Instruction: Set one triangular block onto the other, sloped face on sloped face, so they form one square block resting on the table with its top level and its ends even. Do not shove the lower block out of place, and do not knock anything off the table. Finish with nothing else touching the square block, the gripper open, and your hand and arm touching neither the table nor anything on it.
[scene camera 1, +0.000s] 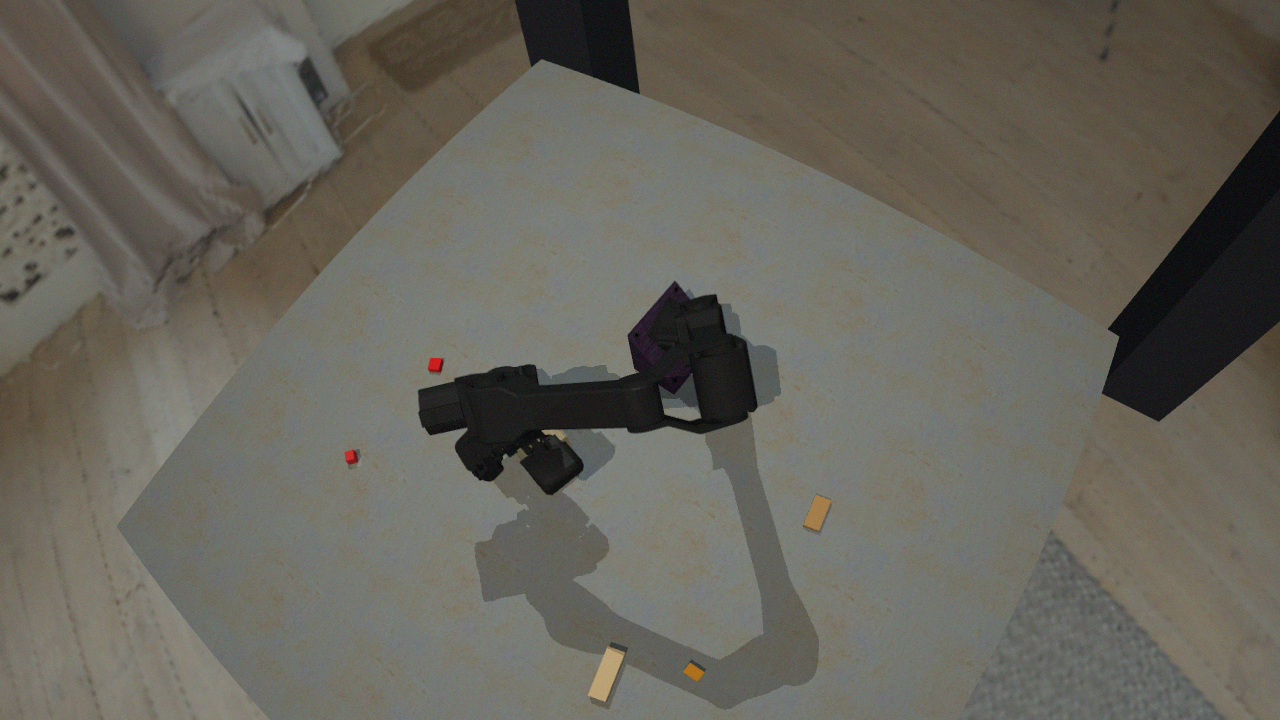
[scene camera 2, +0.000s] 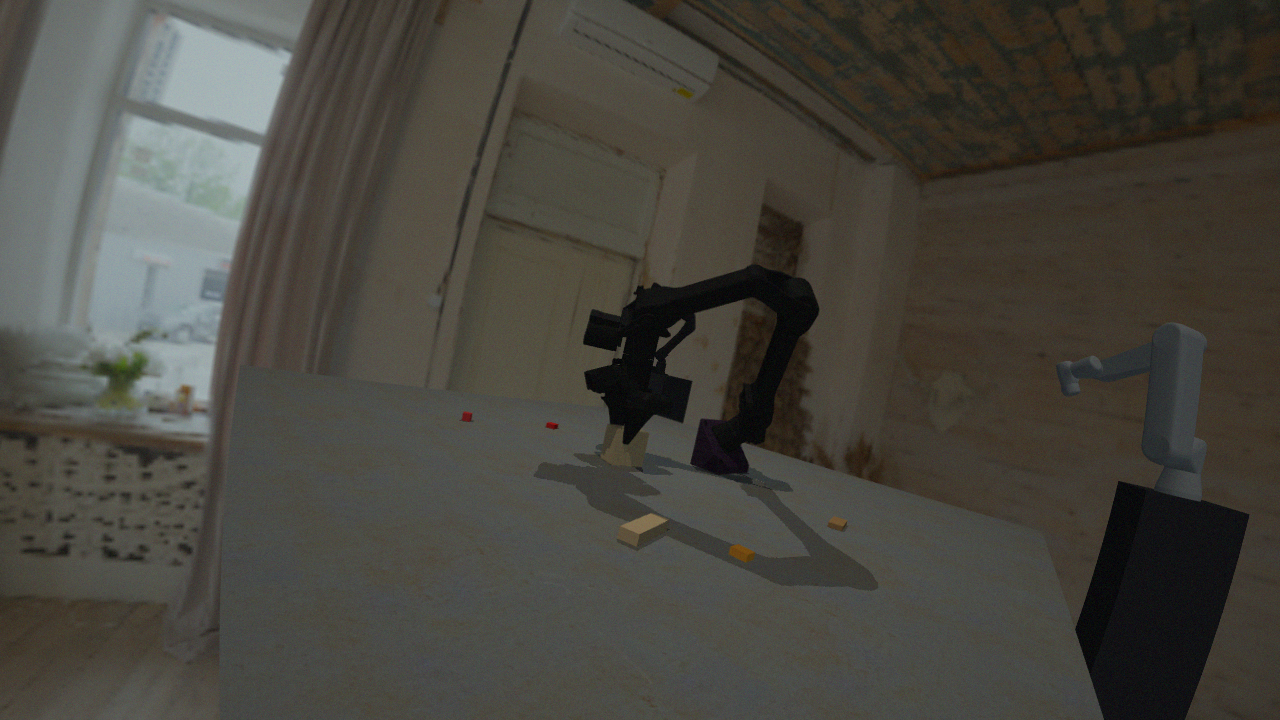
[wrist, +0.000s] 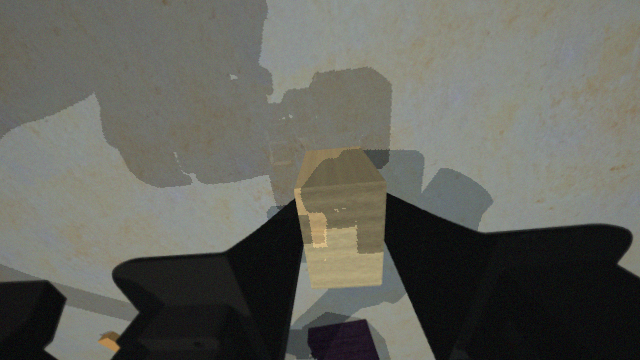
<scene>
my gripper: scene camera 1 535, 453; scene camera 2; wrist
same spot on my gripper: (wrist: 560, 285) = (scene camera 2: 608, 396)
</scene>
